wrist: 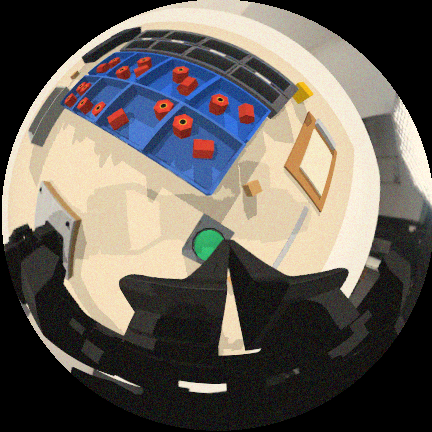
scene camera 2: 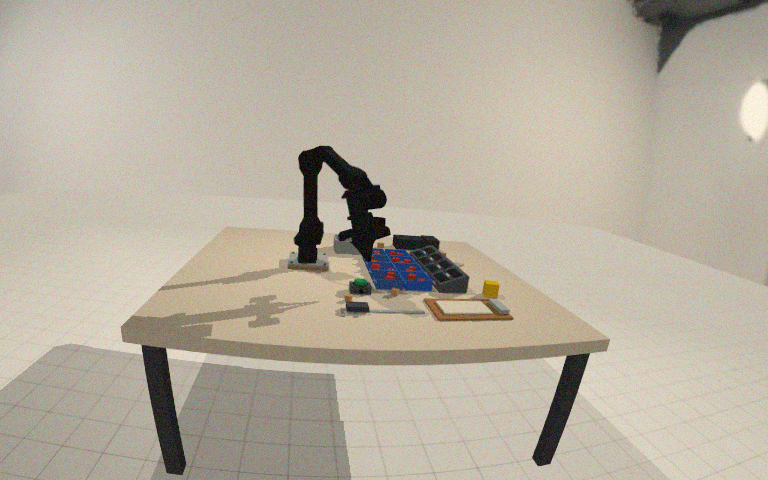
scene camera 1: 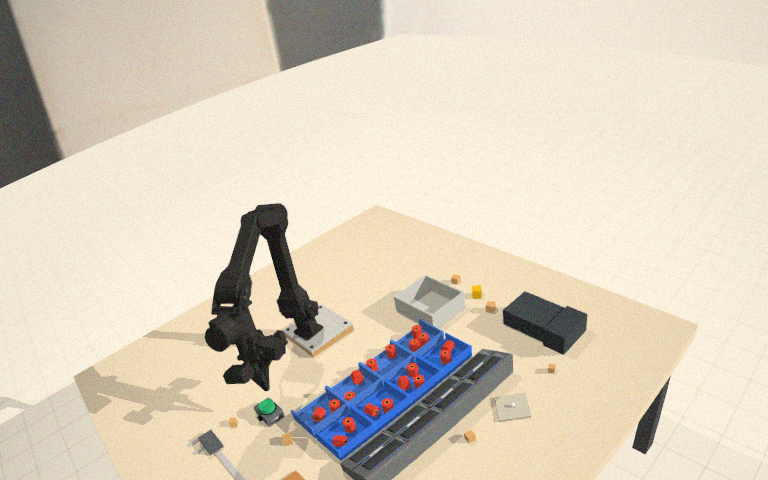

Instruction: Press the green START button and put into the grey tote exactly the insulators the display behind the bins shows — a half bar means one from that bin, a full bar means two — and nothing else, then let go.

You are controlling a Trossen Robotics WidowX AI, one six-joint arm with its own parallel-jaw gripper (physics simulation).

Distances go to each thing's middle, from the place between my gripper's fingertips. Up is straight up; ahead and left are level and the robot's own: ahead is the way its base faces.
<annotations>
I see my gripper 530 mm to the right of the grey tote (scene camera 1: 428, 299), 70 mm above it and 40 mm short of it. From my hand the other things lie so: black box (scene camera 1: 558, 327) 620 mm to the left, 360 mm ahead, 70 mm below; grey plate (scene camera 1: 505, 412) 440 mm ahead, 340 mm to the left, 90 mm below.
</annotations>
